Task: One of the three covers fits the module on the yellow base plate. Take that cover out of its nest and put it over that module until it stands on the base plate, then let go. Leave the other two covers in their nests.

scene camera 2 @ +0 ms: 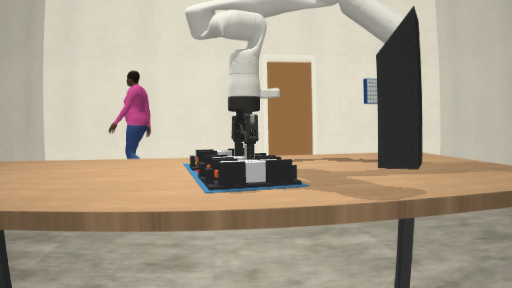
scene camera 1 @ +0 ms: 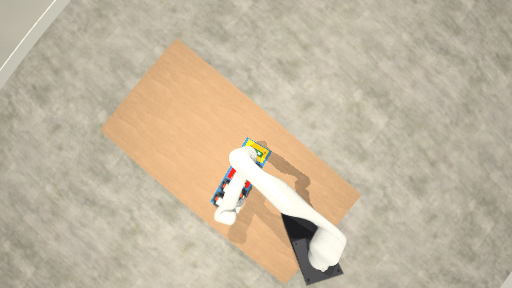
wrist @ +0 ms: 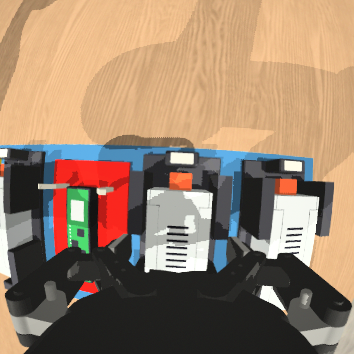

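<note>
My gripper is open and points down, its fingers on either side of the middle cover, white with dark vent slots and an orange block in front. The fingertips are low, near the level of the cover tops in scene camera 2. The right cover sits in its nest. The left cover shows partly at the wrist view's left edge. The yellow base plate with its green module shows in scene camera 1, partly hidden by the arm.
A red plate with a green module and two light pegs lies between the left and middle covers. All stand on a blue board on the wooden table. A black robot mount stands at one end.
</note>
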